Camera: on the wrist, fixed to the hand. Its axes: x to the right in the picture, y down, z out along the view.
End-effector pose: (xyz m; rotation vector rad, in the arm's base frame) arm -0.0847 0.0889 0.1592 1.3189 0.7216 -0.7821
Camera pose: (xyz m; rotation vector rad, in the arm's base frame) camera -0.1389 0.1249 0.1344 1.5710 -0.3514 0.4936
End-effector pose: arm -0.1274 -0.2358 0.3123 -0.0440 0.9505 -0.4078
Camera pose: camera -0.1835 -0.2771 0.3109 0.7827 0.8276 0.9452
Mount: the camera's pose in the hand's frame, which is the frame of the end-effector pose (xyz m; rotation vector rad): -0.0128 -0.0558 -0.0397 0.1243 0.1163 1.5200
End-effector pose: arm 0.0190 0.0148 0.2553 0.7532 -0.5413 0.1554
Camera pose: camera 0.0424 0.0023 0.1909 0.3000 -0.9020 1.6356
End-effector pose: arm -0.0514 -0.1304 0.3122 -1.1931 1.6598 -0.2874
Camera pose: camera -0.0531 -0.1605 0.3750 0.3770 2.1314 0.5003
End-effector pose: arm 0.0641 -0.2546 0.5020 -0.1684 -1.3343 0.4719
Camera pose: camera 0.1132 -0.3040 0.5024 -1.1103 -0.8382 1.7616
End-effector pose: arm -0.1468 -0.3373 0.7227 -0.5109 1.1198 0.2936
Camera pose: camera -0.1567 -0.4053 0.7344 0.5528 1.4486 1.4971
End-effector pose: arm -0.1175 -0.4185 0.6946 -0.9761 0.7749 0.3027
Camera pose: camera -0.1133 -0.4806 0.7258 -0.1025 1.5177 1.4806
